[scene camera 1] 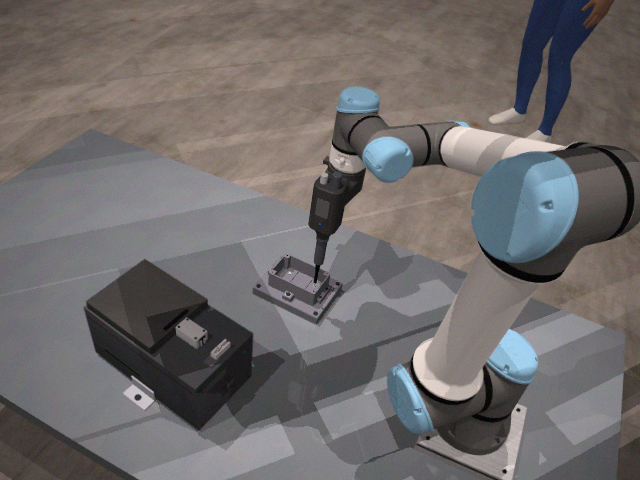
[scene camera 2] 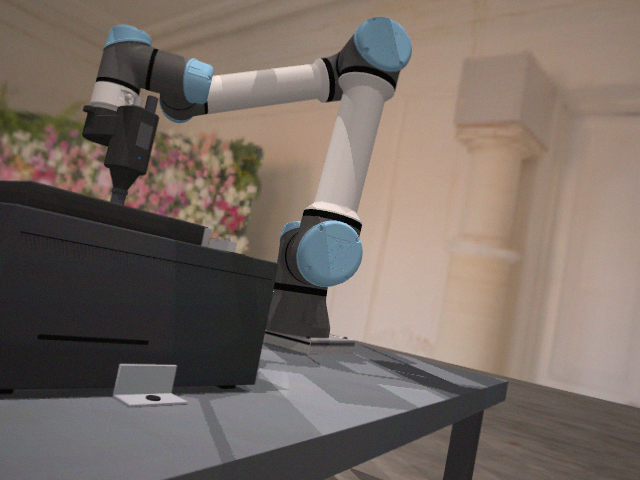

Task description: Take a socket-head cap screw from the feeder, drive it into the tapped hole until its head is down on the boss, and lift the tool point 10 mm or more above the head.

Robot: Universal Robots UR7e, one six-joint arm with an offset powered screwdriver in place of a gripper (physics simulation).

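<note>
My screwdriver [scene camera 1: 315, 282] [scene camera 2: 118, 195] points down in scene camera 1, its thin black bit reaching inside the right end of the grey open-topped housing [scene camera 1: 288, 284]. A small bright spot shows at the bit's tip; whether it is a screw, a screw head or the boss is too small to tell. The tapped hole cannot be made out. In scene camera 2 the bit and the housing are hidden behind the feeder. The black screw feeder [scene camera 1: 147, 297] [scene camera 2: 129, 299] stands apart from the housing, with a light block [scene camera 1: 191, 331] and a small pick-up piece [scene camera 1: 220, 348] on top.
The housing's flange [scene camera 1: 305, 311] rests on the grey table [scene camera 1: 170, 227] [scene camera 2: 361, 431]. A small metal bracket [scene camera 1: 138, 397] [scene camera 2: 146, 379] sits beside the feeder. The arm's base plate [scene camera 1: 513, 449] [scene camera 2: 330, 345] is at the right. A person's legs [scene camera 1: 559, 62] show beyond the table.
</note>
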